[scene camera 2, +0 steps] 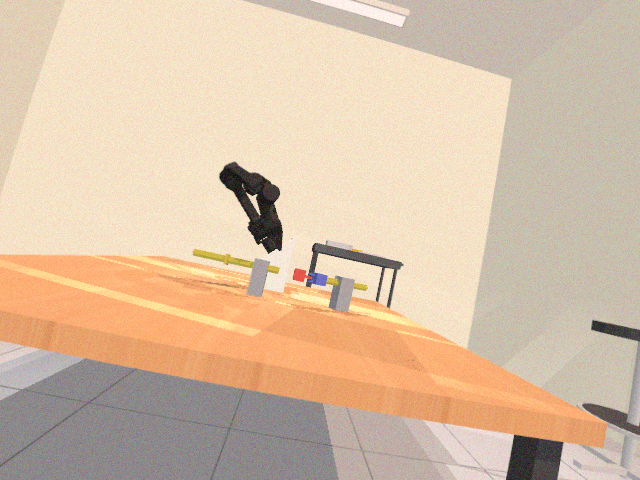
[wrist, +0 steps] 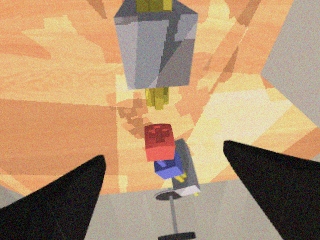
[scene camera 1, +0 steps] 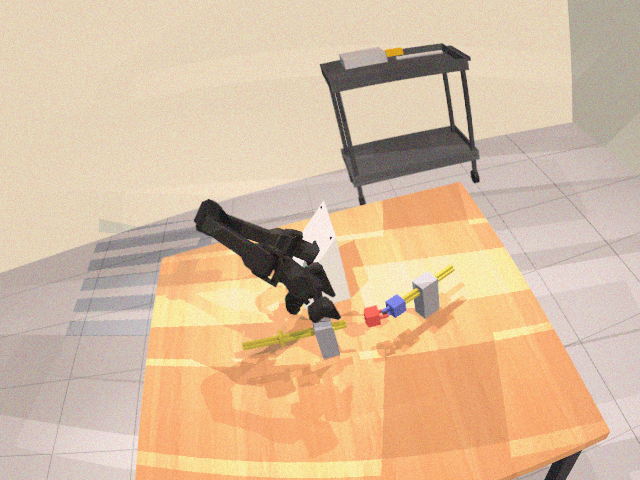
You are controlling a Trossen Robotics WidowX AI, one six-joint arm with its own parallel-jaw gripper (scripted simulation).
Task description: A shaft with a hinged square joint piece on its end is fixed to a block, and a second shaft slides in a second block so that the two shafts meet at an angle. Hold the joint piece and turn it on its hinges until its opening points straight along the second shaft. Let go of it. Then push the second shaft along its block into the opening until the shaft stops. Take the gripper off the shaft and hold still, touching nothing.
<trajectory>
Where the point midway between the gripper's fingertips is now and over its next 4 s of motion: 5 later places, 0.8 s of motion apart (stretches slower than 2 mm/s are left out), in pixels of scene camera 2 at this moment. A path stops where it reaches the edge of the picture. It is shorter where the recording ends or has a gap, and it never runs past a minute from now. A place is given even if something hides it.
The gripper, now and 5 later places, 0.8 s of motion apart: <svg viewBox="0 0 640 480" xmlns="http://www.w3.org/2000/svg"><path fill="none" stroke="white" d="M280 250L249 246L216 238L209 242L206 252L204 258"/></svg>
</trajectory>
